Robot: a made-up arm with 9 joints. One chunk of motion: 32 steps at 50 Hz.
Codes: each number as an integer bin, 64 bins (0 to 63) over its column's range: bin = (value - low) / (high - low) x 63, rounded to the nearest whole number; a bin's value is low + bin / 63 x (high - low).
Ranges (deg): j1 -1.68..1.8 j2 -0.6..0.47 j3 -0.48..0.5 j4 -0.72..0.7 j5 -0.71..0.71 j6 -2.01..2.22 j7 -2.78..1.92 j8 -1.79..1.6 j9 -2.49..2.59
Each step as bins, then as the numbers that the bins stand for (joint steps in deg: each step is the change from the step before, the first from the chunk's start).
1 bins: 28 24 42 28 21 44 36 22 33
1 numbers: -0.133 -0.192 0.173 -0.089 -0.237 0.944 -0.094 -0.606 0.171
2 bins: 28 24 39 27 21 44 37 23 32
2 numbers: -0.133 -0.192 0.127 -0.111 -0.237 0.944 -0.020 -0.552 0.090
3 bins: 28 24 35 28 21 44 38 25 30
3 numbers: -0.133 -0.192 0.064 -0.089 -0.237 0.944 0.055 -0.445 -0.071
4 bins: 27 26 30 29 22 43 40 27 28
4 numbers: -0.189 -0.158 -0.013 -0.066 -0.214 0.877 0.204 -0.337 -0.232
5 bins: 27 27 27 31 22 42 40 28 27
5 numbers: -0.189 -0.141 -0.060 -0.021 -0.214 0.810 0.204 -0.283 -0.313
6 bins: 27 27 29 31 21 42 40 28 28
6 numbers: -0.189 -0.141 -0.029 -0.021 -0.237 0.810 0.204 -0.283 -0.232
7 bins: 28 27 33 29 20 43 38 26 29
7 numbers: -0.133 -0.141 0.033 -0.066 -0.259 0.877 0.055 -0.391 -0.152
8 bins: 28 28 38 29 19 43 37 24 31
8 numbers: -0.133 -0.124 0.111 -0.066 -0.282 0.877 -0.020 -0.499 0.010
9 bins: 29 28 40 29 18 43 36 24 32
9 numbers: -0.078 -0.124 0.142 -0.066 -0.304 0.877 -0.094 -0.499 0.090
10 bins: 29 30 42 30 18 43 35 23 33
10 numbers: -0.078 -0.090 0.173 -0.044 -0.304 0.877 -0.169 -0.552 0.171
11 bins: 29 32 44 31 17 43 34 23 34
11 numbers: -0.078 -0.057 0.204 -0.021 -0.327 0.877 -0.243 -0.552 0.252
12 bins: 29 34 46 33 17 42 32 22 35
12 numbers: -0.078 -0.023 0.236 0.024 -0.327 0.810 -0.393 -0.606 0.332
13 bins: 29 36 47 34 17 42 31 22 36
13 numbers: -0.078 0.011 0.251 0.046 -0.327 0.810 -0.467 -0.606 0.413
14 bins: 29 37 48 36 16 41 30 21 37
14 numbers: -0.078 0.028 0.267 0.091 -0.349 0.743 -0.542 -0.660 0.493
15 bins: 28 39 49 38 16 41 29 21 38
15 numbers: -0.133 0.062 0.282 0.137 -0.349 0.743 -0.617 -0.660 0.574
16 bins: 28 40 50 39 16 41 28 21 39
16 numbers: -0.133 0.079 0.298 0.159 -0.349 0.743 -0.691 -0.660 0.655
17 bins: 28 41 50 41 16 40 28 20 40
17 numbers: -0.133 0.096 0.298 0.204 -0.349 0.676 -0.691 -0.714 0.735
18 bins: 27 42 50 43 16 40 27 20 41
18 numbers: -0.189 0.113 0.298 0.249 -0.349 0.676 -0.766 -0.714 0.816
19 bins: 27 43 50 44 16 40 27 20 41
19 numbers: -0.189 0.130 0.298 0.272 -0.349 0.676 -0.766 -0.714 0.816
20 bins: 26 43 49 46 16 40 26 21 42
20 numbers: -0.244 0.130 0.282 0.317 -0.349 0.676 -0.840 -0.660 0.897
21 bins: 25 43 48 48 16 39 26 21 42
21 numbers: -0.299 0.130 0.267 0.362 -0.349 0.609 -0.840 -0.660 0.897
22 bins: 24 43 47 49 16 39 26 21 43
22 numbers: -0.354 0.130 0.251 0.384 -0.349 0.609 -0.840 -0.660 0.977
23 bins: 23 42 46 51 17 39 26 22 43
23 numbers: -0.410 0.113 0.236 0.430 -0.327 0.609 -0.840 -0.606 0.977
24 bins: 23 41 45 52 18 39 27 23 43
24 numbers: -0.410 0.096 0.220 0.452 -0.304 0.609 -0.766 -0.552 0.977
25 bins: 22 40 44 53 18 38 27 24 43
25 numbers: -0.465 0.079 0.204 0.475 -0.304 0.541 -0.766 -0.499 0.977
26 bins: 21 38 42 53 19 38 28 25 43
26 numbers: -0.520 0.045 0.173 0.475 -0.282 0.541 -0.691 -0.445 0.977
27 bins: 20 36 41 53 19 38 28 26 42
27 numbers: -0.575 0.011 0.158 0.475 -0.282 0.541 -0.691 -0.391 0.897
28 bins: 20 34 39 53 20 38 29 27 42
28 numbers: -0.575 -0.023 0.127 0.475 -0.259 0.541 -0.617 -0.337 0.897
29 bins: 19 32 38 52 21 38 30 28 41
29 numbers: -0.630 -0.057 0.111 0.452 -0.237 0.541 -0.542 -0.283 0.816
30 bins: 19 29 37 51 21 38 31 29 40
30 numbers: -0.630 -0.107 0.096 0.430 -0.237 0.541 -0.467 -0.230 0.735
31 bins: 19 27 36 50 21 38 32 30 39
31 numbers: -0.630 -0.141 0.080 0.407 -0.237 0.541 -0.393 -0.176 0.655
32 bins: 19 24 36 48 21 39 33 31 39
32 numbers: -0.630 -0.192 0.080 0.362 -0.237 0.609 -0.318 -0.122 0.655
